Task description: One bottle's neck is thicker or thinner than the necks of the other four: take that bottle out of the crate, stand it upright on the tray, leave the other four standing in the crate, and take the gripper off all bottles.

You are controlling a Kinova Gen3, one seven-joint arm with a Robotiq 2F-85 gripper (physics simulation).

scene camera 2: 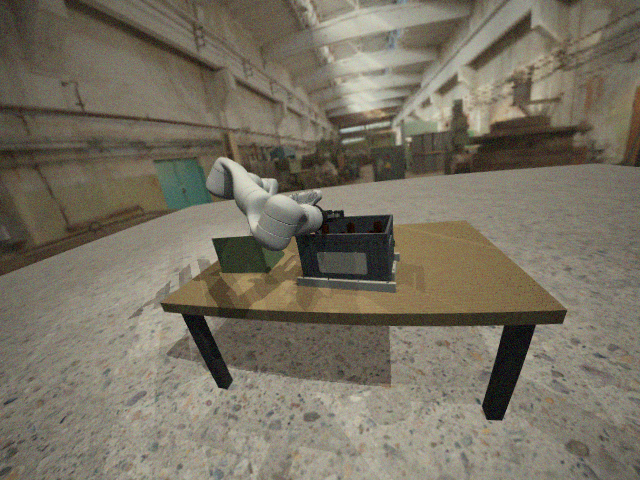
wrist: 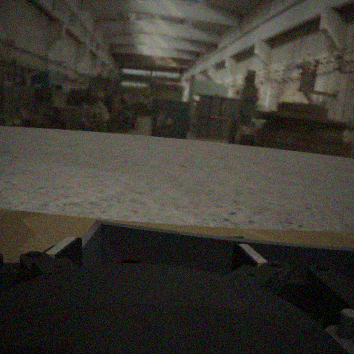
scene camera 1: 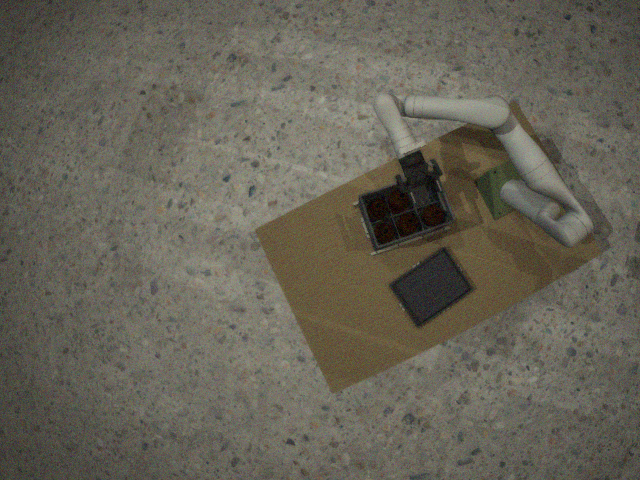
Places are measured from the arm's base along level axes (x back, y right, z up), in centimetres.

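Pixels of known places: gripper, fingertip midpoint: (wrist: 156,258) (scene camera 1: 427,197); arm's base, link origin: (scene camera 2: 258,246) (scene camera 1: 510,191).
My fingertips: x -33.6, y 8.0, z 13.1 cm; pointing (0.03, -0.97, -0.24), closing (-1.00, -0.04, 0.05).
Ahead of a thing's pixels: the offset from my fingertips to its top centre. "spot": to the spot under its first point. Level surfaces: height alone.
A dark crate @[dz -3.0, dx -6.7, dy -0.3 cm] (scene camera 1: 368,232) (scene camera 2: 305,258) (wrist: 158,242) stands on the wooden table @[dz -20.5 cm] (scene camera 1: 320,289) (scene camera 2: 454,278). Several brown bottles @[dz -4.2, dx -7.1, dy -4.6 cm] (scene camera 1: 408,223) (scene camera 2: 350,226) stand upright in its cells; only a reddish rim @[spot: dz -4.2, dx +2.4, dy -6.0 cm] (wrist: 128,260) shows in the wrist view. I cannot compare neck widths from these views. The cell under the gripper looks grey. A flat dark grey tray @[spot: dz -20.0, dx -6.5, dy -29.3 cm] (scene camera 1: 431,287) lies bare beside the crate; the crate hides it in the second scene view. My gripper (scene camera 1: 421,185) (scene camera 2: 330,215) (wrist: 156,258) is open and empty, lying level at the crate's rim on the arm's side.
A green base block (scene camera 1: 490,189) (scene camera 2: 240,253) carries the arm at the table's end. The arm's elbow (scene camera 2: 273,222) hangs low beside the crate. The table edge runs close behind the crate on the gripper's side.
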